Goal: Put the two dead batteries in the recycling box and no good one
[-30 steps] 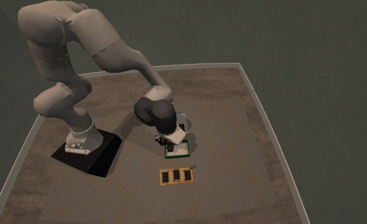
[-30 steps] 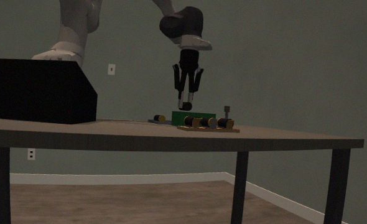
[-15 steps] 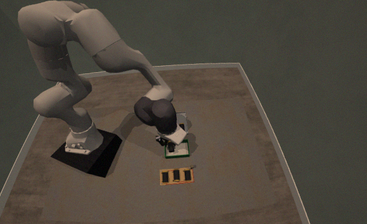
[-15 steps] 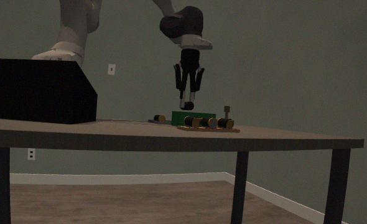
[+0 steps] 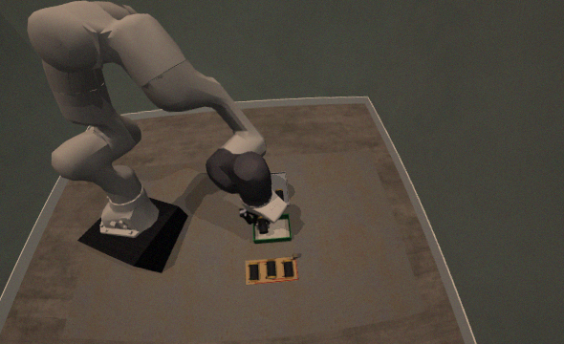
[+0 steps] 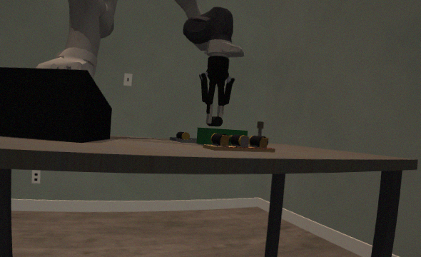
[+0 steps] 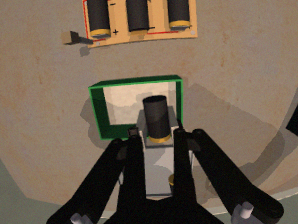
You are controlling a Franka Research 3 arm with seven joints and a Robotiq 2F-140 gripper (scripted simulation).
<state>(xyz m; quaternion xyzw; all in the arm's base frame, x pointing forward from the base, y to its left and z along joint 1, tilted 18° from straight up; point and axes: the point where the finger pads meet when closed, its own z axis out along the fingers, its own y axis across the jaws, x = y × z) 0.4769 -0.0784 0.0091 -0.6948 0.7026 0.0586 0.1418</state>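
Now: the green recycling box 3 cm ahead of my hand and 9 cm below it. Round my hand: holder (1 cm ahead, 16 cm to the right, 10 cm below); bulb (10 cm ahead, 13 cm to the right, 3 cm below); grey tray (3 cm ahead, 20 cm to the left, 10 cm below).
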